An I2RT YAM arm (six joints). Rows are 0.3 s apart.
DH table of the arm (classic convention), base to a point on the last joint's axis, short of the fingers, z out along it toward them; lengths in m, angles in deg. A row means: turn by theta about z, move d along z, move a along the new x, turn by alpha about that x. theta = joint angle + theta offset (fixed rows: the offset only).
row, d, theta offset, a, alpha
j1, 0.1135, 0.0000, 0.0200, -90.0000
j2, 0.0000, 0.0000, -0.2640, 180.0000
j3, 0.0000, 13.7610, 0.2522, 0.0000
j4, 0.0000, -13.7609, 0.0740, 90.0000
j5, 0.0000, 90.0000, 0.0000, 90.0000
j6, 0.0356, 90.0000, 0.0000, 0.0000
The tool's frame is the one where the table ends.
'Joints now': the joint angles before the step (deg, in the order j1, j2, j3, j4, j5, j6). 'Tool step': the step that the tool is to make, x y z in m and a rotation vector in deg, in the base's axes. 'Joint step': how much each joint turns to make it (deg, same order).
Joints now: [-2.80 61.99 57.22 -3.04 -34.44 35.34]
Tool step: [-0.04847 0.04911 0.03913 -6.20 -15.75 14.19]
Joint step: [13.08 -8.07 1.39 0.79 -0.87 -8.81]
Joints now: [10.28 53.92 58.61 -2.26 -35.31 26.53]
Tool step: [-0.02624 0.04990 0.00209 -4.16 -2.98 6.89]
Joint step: [17.13 -1.06 0.81 -3.43 10.09 -6.01]
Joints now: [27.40 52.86 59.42 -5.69 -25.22 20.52]
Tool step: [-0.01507 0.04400 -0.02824 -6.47 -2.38 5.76]
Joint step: [13.44 1.62 -4.27 1.67 7.82 -7.00]
